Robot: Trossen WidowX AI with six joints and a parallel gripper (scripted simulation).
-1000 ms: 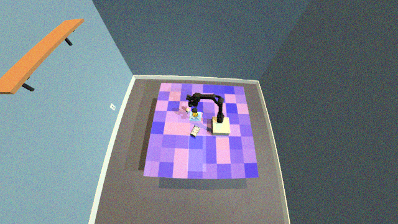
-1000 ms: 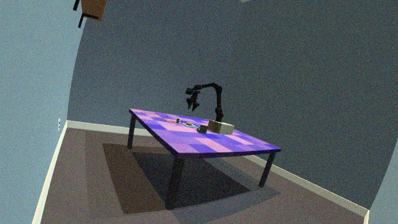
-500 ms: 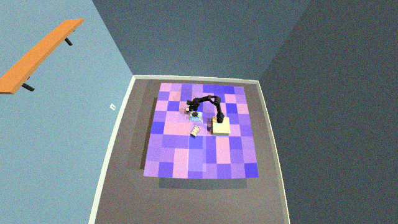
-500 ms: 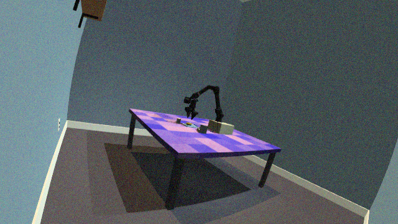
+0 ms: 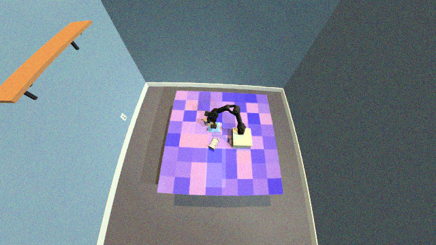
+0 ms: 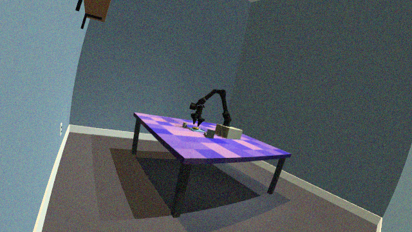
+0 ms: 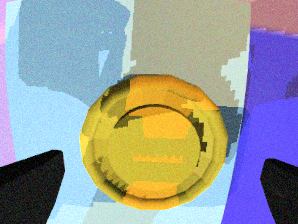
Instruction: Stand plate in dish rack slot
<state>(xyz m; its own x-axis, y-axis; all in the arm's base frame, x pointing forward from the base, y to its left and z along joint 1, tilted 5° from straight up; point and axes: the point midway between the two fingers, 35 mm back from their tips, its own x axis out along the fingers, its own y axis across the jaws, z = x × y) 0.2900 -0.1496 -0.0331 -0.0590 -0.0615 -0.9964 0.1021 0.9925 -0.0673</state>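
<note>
Right now my gripper tip is 3 cm above the plate. Round my gripper tip: light blue square mat 2 cm to the left, 4 cm below; then small cup 10 cm ahead, 6 cm to the right, 2 cm below; then dish rack 1 cm ahead, 23 cm to the left, 2 cm below.
</note>
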